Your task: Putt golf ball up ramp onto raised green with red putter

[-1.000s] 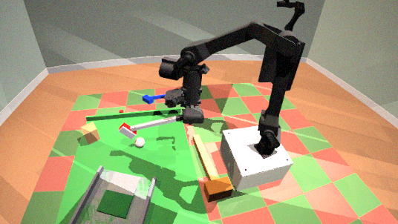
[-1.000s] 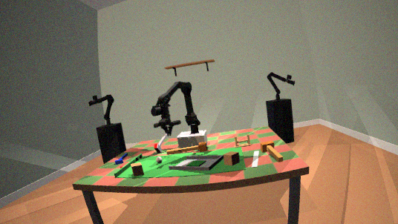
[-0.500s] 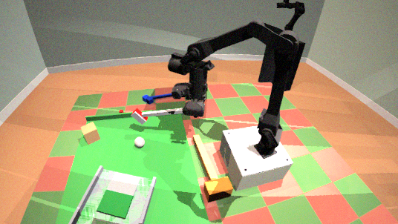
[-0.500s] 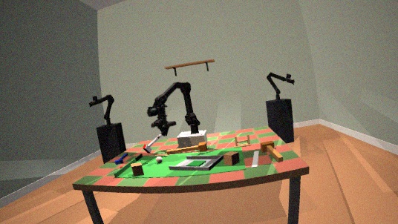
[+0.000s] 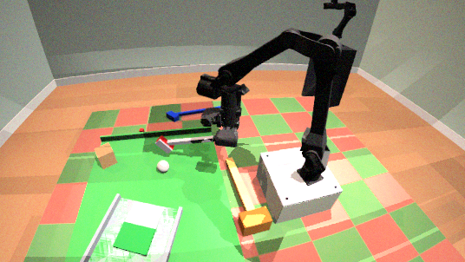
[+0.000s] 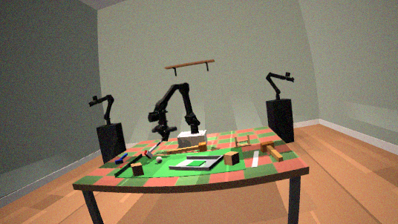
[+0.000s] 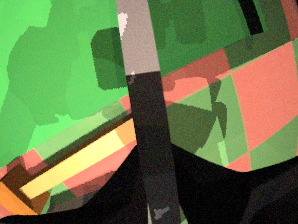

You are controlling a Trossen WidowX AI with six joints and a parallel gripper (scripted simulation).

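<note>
Right now the red putter is 110 mm ahead of my gripper tip and 50 mm to the right of it. The rest, counted from my gripper tip: low green wall 230 mm ahead, 250 mm to the right, 80 mm below; blue putter 20 mm ahead, 360 mm to the right, 80 mm below; white golf ball 220 mm ahead, 40 mm to the right, 70 mm below.
</note>
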